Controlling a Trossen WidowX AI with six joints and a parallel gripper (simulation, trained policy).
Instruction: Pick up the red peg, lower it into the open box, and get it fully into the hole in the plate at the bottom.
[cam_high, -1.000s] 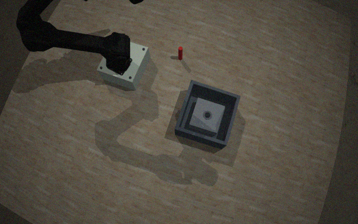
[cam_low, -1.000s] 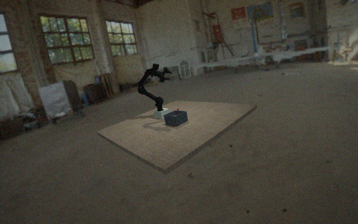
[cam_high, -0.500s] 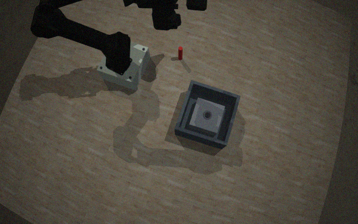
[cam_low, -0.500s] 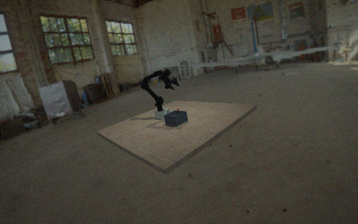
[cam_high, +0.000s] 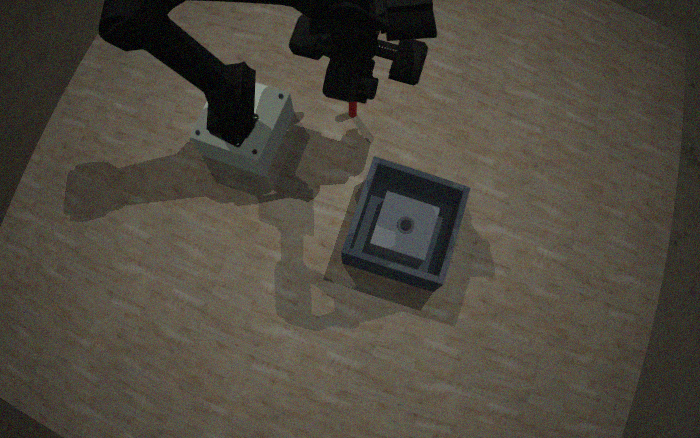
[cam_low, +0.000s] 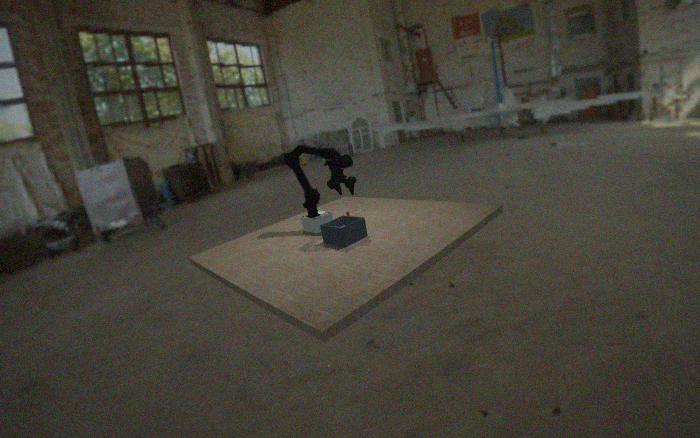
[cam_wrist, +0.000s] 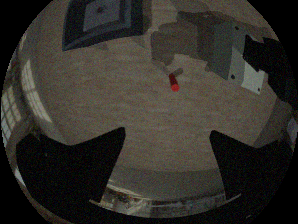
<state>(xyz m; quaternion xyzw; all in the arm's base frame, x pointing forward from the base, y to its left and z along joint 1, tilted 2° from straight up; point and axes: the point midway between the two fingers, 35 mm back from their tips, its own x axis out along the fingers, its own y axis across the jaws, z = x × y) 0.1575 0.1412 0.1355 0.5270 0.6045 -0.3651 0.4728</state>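
The red peg is 14 cm below my gripper tip, 1 cm to the right of it and 1 cm behind it. Round my gripper tip: dark grey box: 17 cm ahead, 16 cm to the right, 15 cm below; grey plate: 17 cm ahead, 16 cm to the right, 13 cm below.
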